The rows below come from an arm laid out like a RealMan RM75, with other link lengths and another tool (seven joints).
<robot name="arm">
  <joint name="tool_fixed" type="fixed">
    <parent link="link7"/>
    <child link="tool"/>
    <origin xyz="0.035 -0.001 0.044" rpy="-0.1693 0 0.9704"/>
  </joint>
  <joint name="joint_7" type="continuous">
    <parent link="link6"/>
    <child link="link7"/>
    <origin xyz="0 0 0.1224"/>
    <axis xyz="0 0 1"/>
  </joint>
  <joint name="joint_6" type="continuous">
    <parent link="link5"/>
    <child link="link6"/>
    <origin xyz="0 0 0"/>
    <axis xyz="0 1 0"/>
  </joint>
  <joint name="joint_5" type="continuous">
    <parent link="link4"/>
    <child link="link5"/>
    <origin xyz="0 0 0.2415"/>
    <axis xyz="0 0 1"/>
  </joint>
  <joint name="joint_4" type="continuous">
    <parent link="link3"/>
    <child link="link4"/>
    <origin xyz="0 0 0"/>
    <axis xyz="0 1 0"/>
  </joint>
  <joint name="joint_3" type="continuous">
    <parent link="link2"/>
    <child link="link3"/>
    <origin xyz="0 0 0.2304"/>
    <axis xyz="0 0 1"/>
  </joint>
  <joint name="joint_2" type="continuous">
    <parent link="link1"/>
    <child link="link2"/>
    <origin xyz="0 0 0"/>
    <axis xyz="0 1 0"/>
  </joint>
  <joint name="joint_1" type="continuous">
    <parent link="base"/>
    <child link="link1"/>
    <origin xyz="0 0 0.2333"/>
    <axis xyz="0 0 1"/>
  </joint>
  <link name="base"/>
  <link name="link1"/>
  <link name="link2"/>
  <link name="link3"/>
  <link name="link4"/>
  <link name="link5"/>
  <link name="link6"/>
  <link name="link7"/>
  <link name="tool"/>
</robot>
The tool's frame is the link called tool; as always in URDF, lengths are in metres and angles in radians. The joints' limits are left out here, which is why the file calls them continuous.
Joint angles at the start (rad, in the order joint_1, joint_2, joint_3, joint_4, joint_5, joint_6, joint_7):
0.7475, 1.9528, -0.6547, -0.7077, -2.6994, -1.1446, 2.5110
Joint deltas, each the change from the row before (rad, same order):
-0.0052, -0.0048, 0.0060, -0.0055, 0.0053, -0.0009, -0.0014
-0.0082, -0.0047, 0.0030, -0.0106, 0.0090, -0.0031, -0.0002
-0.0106, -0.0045, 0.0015, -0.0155, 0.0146, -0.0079, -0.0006
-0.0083, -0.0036, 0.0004, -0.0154, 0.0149, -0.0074, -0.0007
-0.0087, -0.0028, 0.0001, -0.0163, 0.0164, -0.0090, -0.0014
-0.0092, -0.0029, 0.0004, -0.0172, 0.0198, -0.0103, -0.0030
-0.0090, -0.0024, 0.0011, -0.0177, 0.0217, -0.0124, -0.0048
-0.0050, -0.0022, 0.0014, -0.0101, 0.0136, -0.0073, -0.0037
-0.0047, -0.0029, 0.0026, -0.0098, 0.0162, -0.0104, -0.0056
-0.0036, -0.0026, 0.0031, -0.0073, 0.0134, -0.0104, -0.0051
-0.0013, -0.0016, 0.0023, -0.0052, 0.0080, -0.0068, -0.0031
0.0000, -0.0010, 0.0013, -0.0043, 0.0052, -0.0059, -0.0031
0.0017, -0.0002, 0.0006, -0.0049, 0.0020, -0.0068, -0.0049
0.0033, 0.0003, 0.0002, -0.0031, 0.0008, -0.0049, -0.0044
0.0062, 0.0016, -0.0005, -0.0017, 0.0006, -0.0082, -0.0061
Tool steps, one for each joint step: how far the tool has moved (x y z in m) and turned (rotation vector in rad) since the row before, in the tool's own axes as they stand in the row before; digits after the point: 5 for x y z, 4 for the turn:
-0.00339, -0.00061, -0.00274, -0.0065, -0.0087, 0.0060
-0.00362, -0.00050, -0.00346, -0.0079, -0.0094, 0.0063
-0.00334, 0.00000, -0.00417, -0.0112, -0.0069, 0.0070
-0.00278, 0.00126, -0.00361, -0.0125, -0.0055, 0.0042
-0.00221, 0.00141, -0.00354, -0.0134, -0.0033, 0.0038
-0.00205, 0.00184, -0.00370, -0.0162, -0.0019, 0.0035
-0.00152, 0.00224, -0.00367, -0.0180, 0.0009, 0.0025
-0.00118, 0.00161, -0.00235, -0.0117, 0.0002, 0.0009
-0.00092, 0.00197, -0.00258, -0.0137, 0.0032, 0.0009
-0.00051, 0.00154, -0.00220, -0.0111, 0.0044, 0.0012
-0.00035, 0.00153, -0.00137, -0.0076, 0.0027, -0.0002
-0.00009, 0.00155, -0.00091, -0.0053, 0.0031, -0.0024
0.00022, 0.00190, -0.00062, -0.0032, 0.0046, -0.0071
0.00047, 0.00214, 0.00004, -0.0027, 0.0047, -0.0074
0.00189, 0.00291, 0.00096, -0.0025, 0.0112, -0.0099

